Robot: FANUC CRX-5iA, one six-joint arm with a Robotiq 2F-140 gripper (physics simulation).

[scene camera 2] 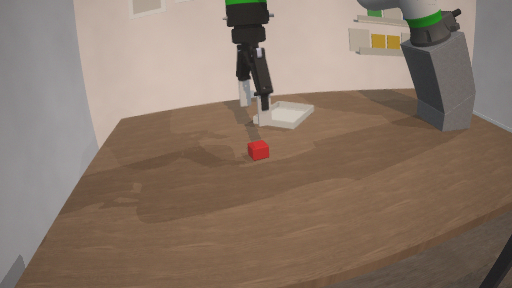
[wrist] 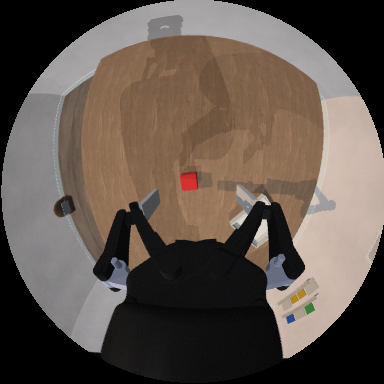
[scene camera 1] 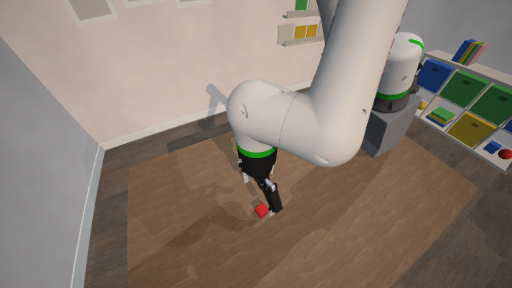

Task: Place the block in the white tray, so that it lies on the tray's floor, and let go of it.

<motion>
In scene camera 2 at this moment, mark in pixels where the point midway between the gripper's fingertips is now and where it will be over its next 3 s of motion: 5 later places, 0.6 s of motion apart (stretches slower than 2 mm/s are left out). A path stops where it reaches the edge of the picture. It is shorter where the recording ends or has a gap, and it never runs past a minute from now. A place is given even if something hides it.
My gripper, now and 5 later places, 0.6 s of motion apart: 254, 114; 253, 133; 256, 142; 257, 148; 255, 128; 257, 103
</motion>
